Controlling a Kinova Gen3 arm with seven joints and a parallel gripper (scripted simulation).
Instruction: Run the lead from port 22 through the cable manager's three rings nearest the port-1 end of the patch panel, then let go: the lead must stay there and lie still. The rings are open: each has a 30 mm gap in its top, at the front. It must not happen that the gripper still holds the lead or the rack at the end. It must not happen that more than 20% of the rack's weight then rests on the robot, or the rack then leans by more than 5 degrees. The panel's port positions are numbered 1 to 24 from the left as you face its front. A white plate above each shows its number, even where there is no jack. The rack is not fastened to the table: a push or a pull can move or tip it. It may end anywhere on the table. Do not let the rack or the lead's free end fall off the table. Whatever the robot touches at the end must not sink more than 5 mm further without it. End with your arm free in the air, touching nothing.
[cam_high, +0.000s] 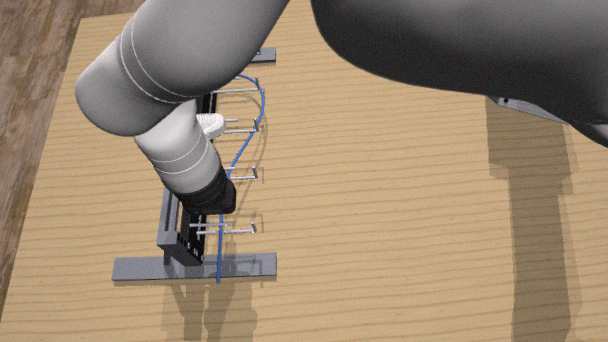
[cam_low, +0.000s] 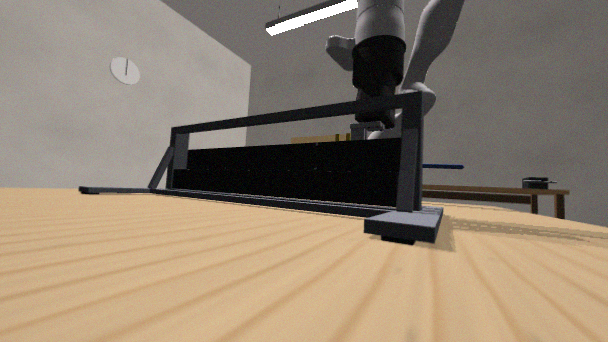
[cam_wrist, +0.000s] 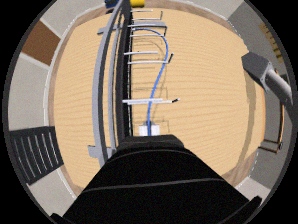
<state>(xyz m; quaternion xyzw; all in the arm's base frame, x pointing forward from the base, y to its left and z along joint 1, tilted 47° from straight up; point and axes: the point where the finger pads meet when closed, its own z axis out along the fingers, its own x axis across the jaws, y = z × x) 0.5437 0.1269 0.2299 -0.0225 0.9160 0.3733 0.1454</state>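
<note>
Now: hand 80 mm short of the rack, 140 mm to the left of it and 20 mm above it.
</note>
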